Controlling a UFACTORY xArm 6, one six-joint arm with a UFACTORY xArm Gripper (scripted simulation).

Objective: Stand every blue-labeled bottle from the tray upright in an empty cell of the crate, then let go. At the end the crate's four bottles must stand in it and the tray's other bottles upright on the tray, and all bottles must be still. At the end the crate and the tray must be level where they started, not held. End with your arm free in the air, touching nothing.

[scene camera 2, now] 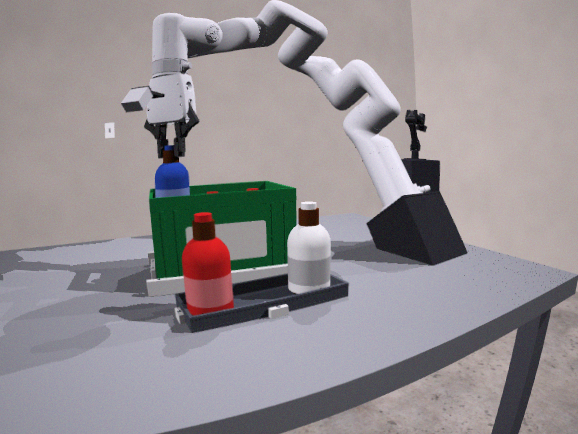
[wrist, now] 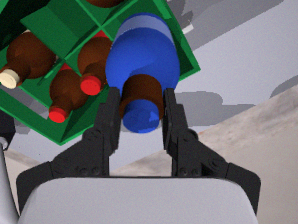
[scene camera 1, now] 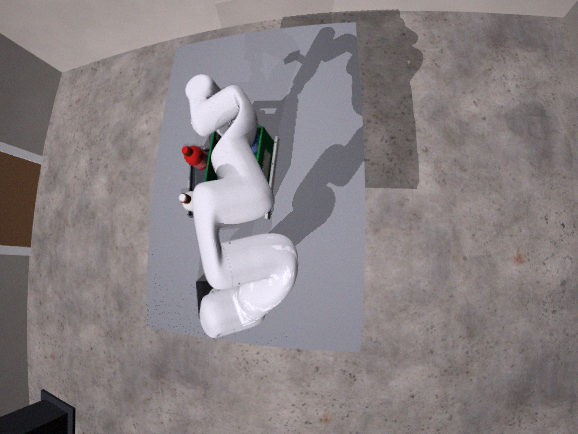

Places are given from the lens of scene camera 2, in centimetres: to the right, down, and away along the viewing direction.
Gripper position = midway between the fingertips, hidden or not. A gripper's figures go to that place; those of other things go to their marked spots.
my gripper (scene camera 2: 171, 157): -24, -12, 74
red bottle (scene camera 2: 206, 263): -12, 6, 51
blue-labeled bottle (scene camera 2: 171, 178): -23, -8, 71
white bottle (scene camera 2: 308, 246): 3, 5, 60
The marked spots on the blue-labeled bottle and the white bottle are 32 cm apart.
